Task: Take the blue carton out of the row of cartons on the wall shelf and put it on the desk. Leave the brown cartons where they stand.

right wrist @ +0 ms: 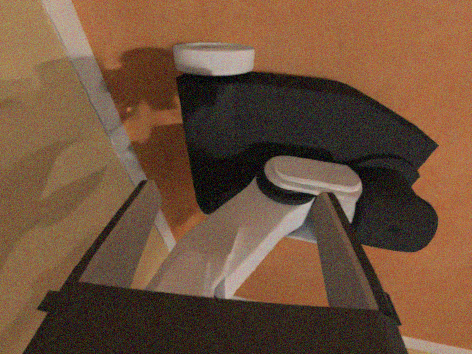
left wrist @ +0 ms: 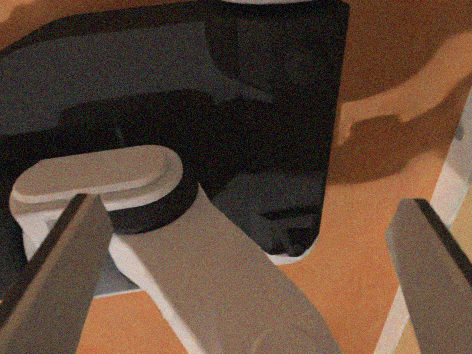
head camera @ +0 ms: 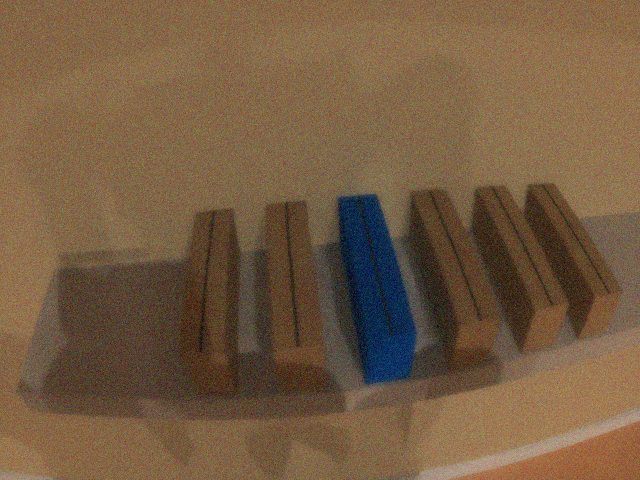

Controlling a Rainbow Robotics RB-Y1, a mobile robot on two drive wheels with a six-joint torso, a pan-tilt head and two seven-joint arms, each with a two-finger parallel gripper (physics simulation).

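Frame: origin at the robot's base, x left, y ahead, z down, level; metres.
Seen in the pictures: left gripper, between the fingertips: (left wrist: 248,214); right gripper, between the fingertips: (right wrist: 235,195).
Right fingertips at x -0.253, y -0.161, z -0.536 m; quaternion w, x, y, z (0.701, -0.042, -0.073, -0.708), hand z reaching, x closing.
A point is followed by its place in that frame.
The blue carton (head camera: 379,289) {x -0.063, y 0.313, z -1.044 m} stands upright on the wall shelf (head camera: 289,405) {x 0.044, y 0.231, z -0.943 m} in the head view, third from the left in the row. Brown cartons stand apart on both sides of it: the nearest on its left (head camera: 293,279) {x 0.029, y 0.338, z -1.044 m} and the nearest on its right (head camera: 454,263) {x -0.156, y 0.344, z -1.044 m}, with more beyond. My left gripper (left wrist: 248,214) {x 0.252, y -0.125, z -0.539 m} is open, with no object between its fingers in the left wrist view. My right gripper (right wrist: 235,195) {x -0.253, y -0.161, z -0.536 m} is open and empty in the right wrist view. Neither gripper shows in the head view. The desk does not show in these views.
The wall (head camera: 258,103) {x 0.060, y 0.490, z -1.192 m} rises right behind the shelf. Shadows fall over the shelf's left part. The robot's dark base (left wrist: 280,125) {x 0.069, y -0.020, z -0.191 m} (right wrist: 230,125) {x -0.126, y -0.066, z -0.186 m} and its light-coloured body parts show below both grippers, above the orange floor (left wrist: 360,285) {x -0.801, y 0.354, z -0.001 m} (right wrist: 325,30) {x -0.330, y -0.262, z -0.001 m}. A pale skirting strip (right wrist: 85,65) {x -0.213, y 0.491, z -0.050 m} runs along the wall's foot.
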